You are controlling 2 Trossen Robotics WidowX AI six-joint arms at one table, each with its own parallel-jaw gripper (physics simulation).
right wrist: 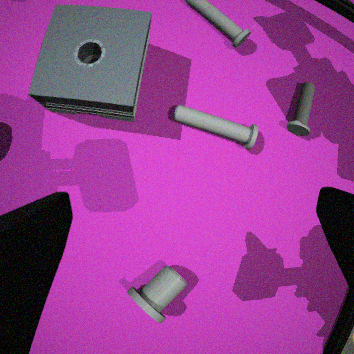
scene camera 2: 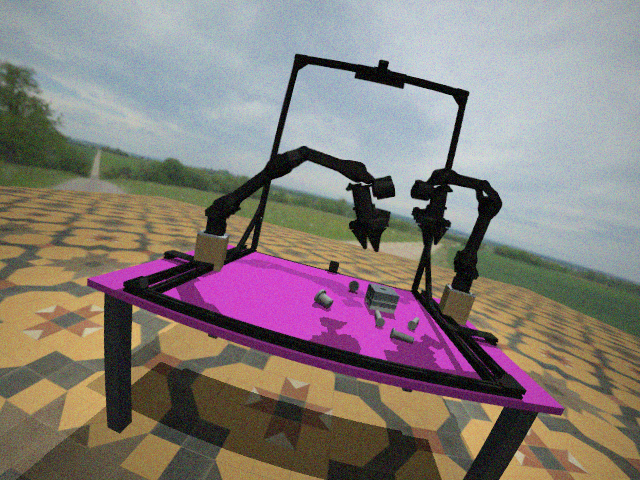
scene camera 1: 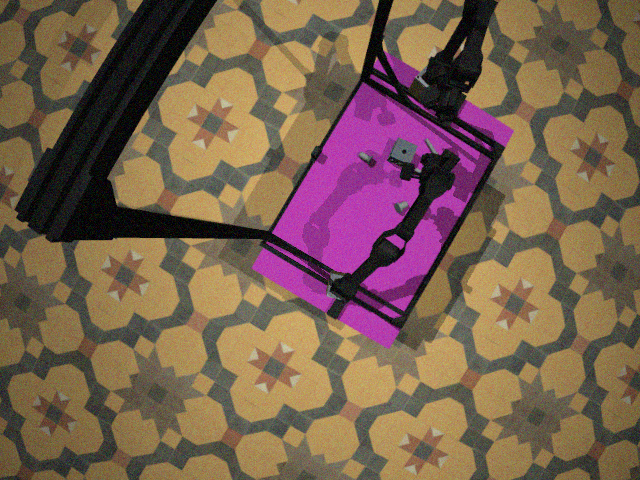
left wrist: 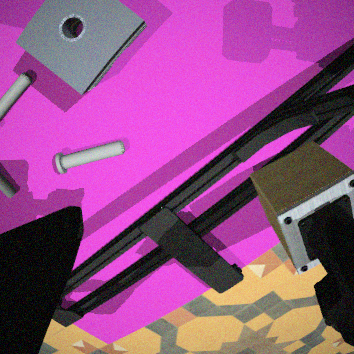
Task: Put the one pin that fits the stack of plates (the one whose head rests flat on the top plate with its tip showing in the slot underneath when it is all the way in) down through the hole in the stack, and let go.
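The grey stack of plates (scene camera 1: 408, 145) (scene camera 2: 382, 295) (left wrist: 102, 52) (right wrist: 117, 75) stands upright, with no pin head on its open hole. A slim pin (scene camera 2: 379, 318) (left wrist: 14, 95) (right wrist: 215, 124) lies beside it. Another slim pin (scene camera 1: 430, 146) (scene camera 2: 413, 323) (left wrist: 92, 156) (right wrist: 220, 20) and a third (scene camera 2: 402, 335) (left wrist: 7, 185) (right wrist: 303, 107) lie farther off. A thick, short pin (scene camera 1: 401, 207) (scene camera 2: 324, 299) (right wrist: 162, 289) lies separately; one more pin (scene camera 1: 366, 158) (scene camera 2: 353, 285) lies across the stack. My right gripper (scene camera 2: 370, 249) (right wrist: 198, 203) is open above the table. My left gripper (scene camera 2: 432, 237) is open, higher up.
The magenta table (scene camera 1: 336, 206) (scene camera 2: 248, 304) has black rails (scene camera 2: 289, 338) along its edges and an upright black frame (scene camera 2: 283, 116). In scene camera 1 my right arm (scene camera 1: 388, 248) reaches over the table and hides part of the pin area.
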